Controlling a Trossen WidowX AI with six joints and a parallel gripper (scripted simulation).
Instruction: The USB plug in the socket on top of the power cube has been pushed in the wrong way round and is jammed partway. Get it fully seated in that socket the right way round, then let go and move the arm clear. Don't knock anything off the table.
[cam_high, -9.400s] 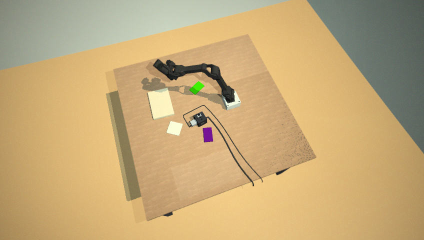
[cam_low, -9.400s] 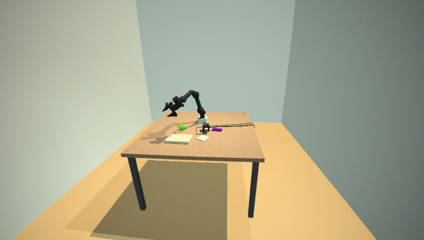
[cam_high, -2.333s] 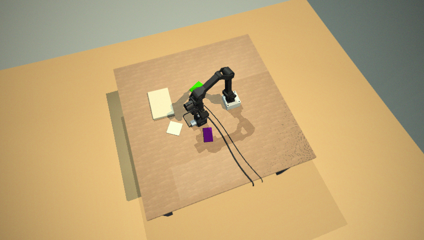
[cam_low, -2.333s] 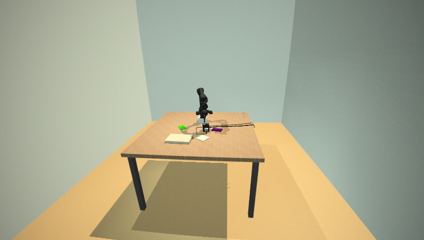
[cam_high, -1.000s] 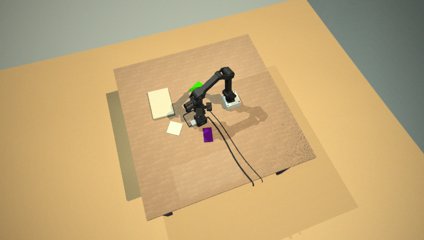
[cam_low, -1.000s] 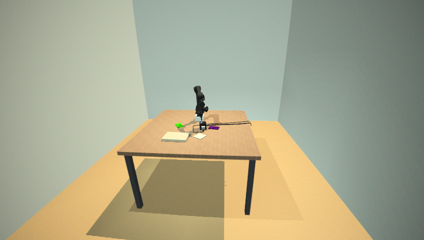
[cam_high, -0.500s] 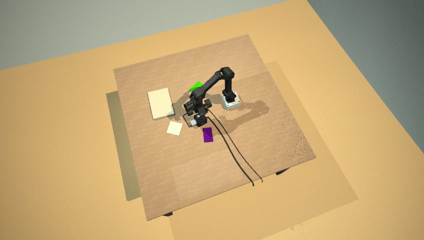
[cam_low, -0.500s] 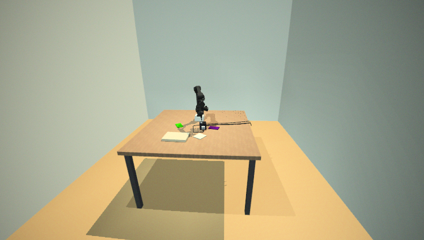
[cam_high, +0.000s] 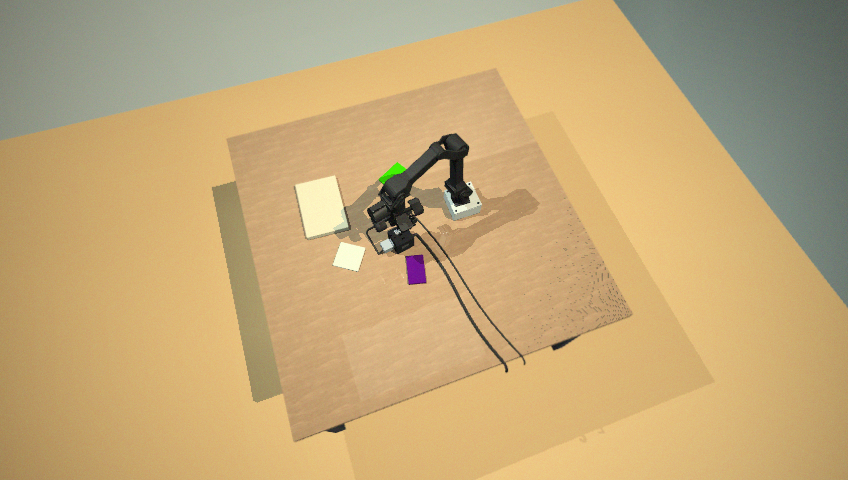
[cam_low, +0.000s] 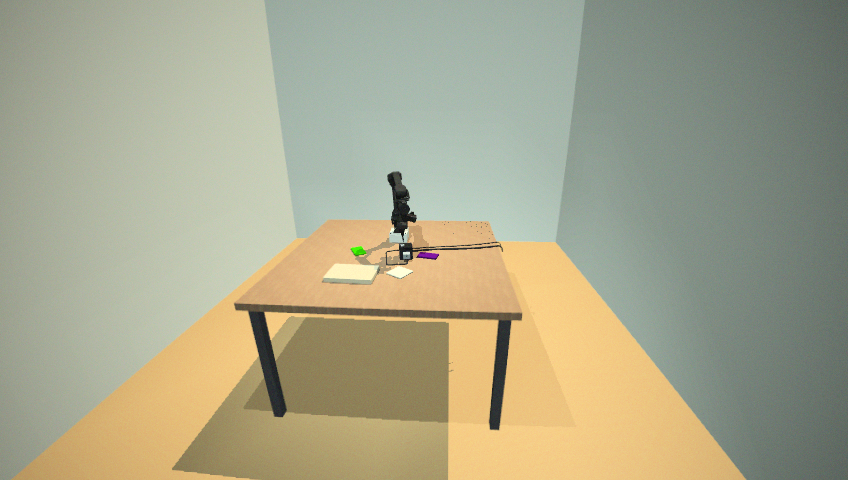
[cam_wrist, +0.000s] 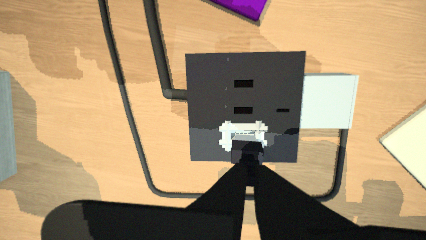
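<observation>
The dark USB plug is 2 cm below my gripper tip. From my gripper tip the other things lie so: green card (6 cm behind, 29 cm to the right, 13 cm below); purple card (3 cm behind, 14 cm to the left, 13 cm below); small white square (21 cm ahead, 2 cm to the left, 13 cm below).
</observation>
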